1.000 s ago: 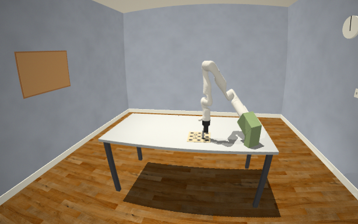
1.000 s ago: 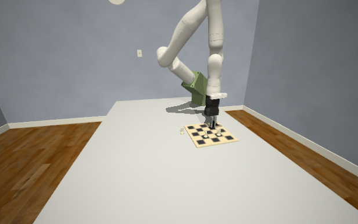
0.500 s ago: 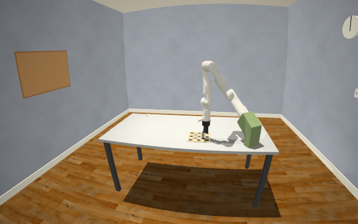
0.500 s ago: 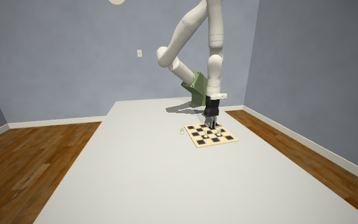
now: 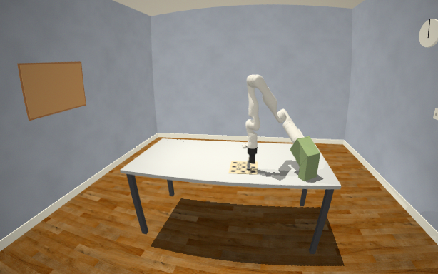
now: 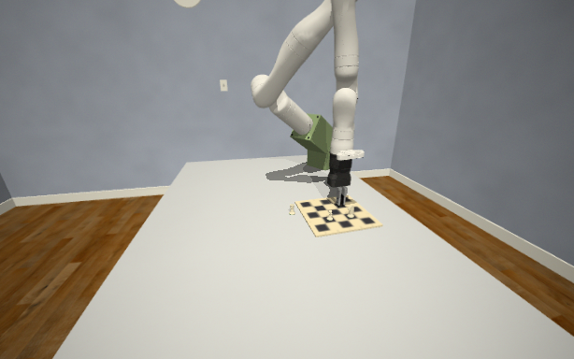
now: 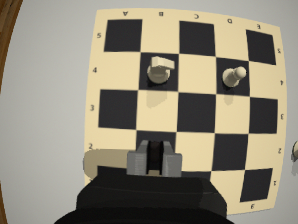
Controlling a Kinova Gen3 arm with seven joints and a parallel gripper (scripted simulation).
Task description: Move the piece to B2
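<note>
Now: the black piece 10 mm below my hand. The rest, counted from my hand: small chessboard 50 mm to the right, 30 mm below, 30 mm ahead; then pale piece 170 mm to the right, 50 mm behind, 10 mm below.
</note>
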